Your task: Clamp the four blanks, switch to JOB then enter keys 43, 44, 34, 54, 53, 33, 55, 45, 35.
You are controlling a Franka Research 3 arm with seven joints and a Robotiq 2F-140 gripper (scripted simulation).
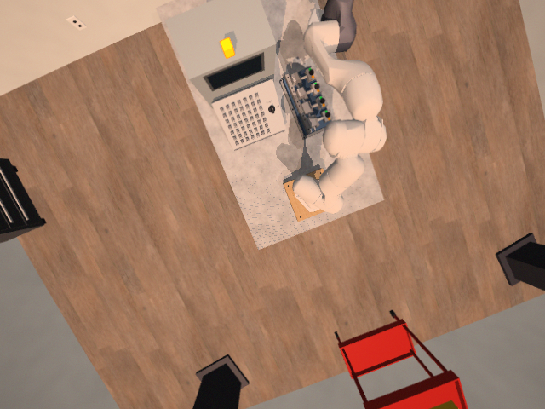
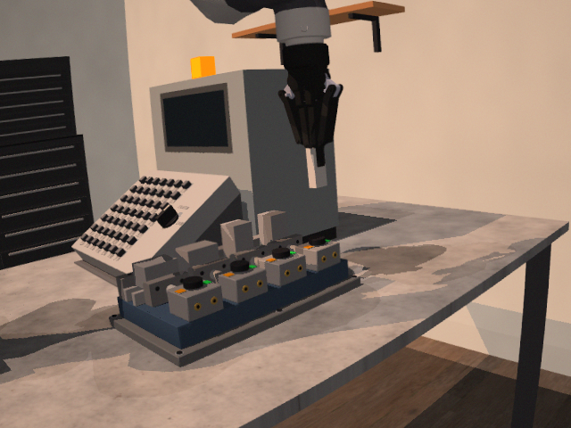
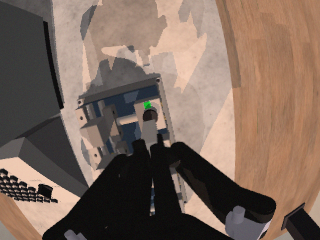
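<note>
Now: the black selector knob 7 cm behind my hand, 31 cm to the left of it and 9 cm below it. The rest, counted from my hand: keypad: 3 cm behind, 42 cm to the left, 14 cm below.
</note>
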